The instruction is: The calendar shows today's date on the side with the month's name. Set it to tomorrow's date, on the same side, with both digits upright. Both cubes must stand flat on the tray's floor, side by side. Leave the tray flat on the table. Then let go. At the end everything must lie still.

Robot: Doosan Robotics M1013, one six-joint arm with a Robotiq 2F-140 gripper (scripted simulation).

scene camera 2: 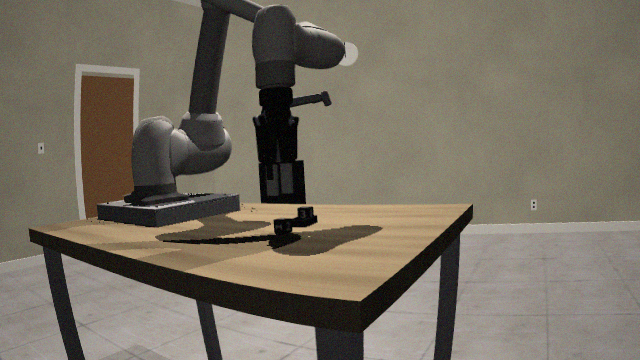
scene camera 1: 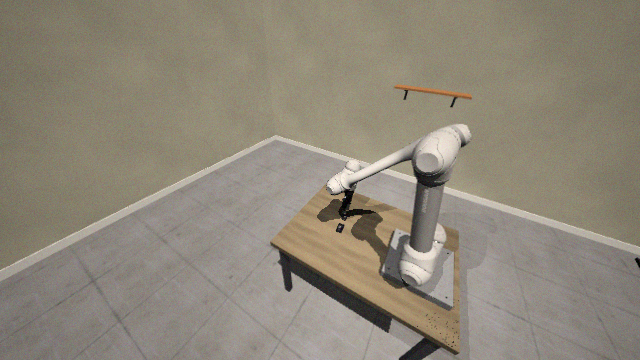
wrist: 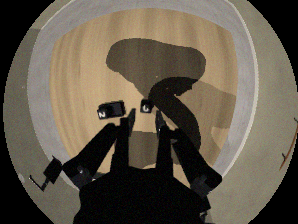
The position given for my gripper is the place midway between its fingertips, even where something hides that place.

I see my gripper (scene camera 2: 280,194).
My gripper also shows in the wrist view (wrist: 145,115).
